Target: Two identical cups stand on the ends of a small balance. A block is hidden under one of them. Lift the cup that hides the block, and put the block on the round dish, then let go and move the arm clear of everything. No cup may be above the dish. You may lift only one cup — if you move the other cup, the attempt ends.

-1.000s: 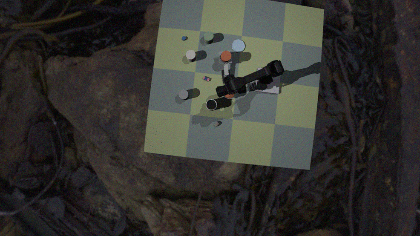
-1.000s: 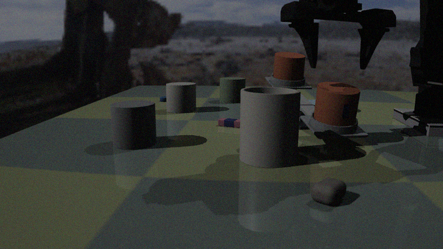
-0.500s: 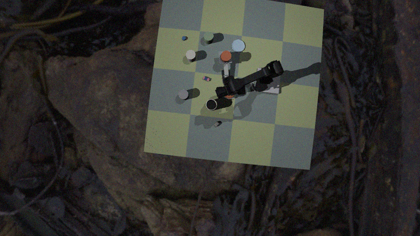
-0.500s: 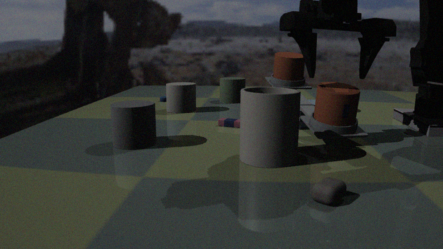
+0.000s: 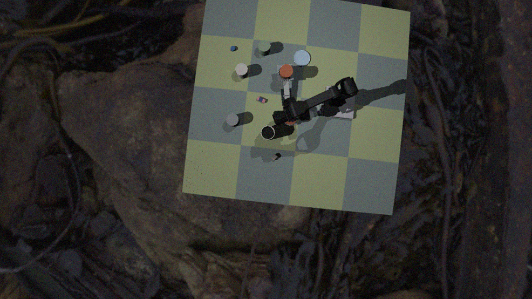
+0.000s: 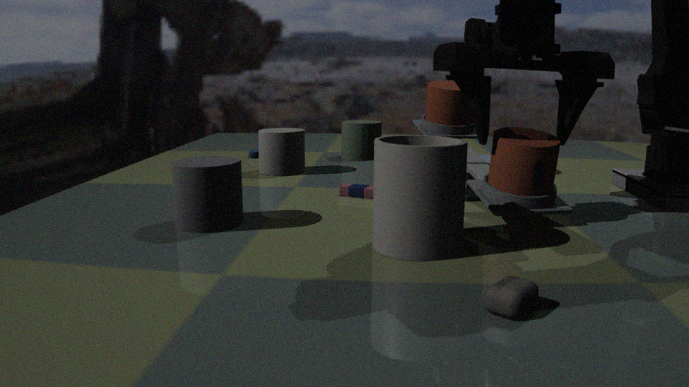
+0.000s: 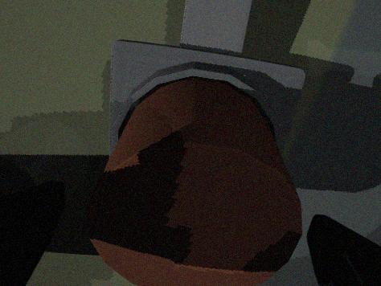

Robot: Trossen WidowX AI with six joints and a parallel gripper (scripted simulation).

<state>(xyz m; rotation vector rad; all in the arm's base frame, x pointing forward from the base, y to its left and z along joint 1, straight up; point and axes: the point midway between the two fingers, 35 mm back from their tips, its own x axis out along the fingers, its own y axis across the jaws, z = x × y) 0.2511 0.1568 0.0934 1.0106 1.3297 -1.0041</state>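
Right now my gripper tip is 40 mm above the grey block. From my gripper tip the other things lie so: small balance 40 mm ahead, 130 mm to the right, 40 mm below; small grey lump 40 mm ahead, 230 mm to the left, 70 mm below; pink-blue eraser 180 mm ahead, 90 mm to the right, 80 mm below.
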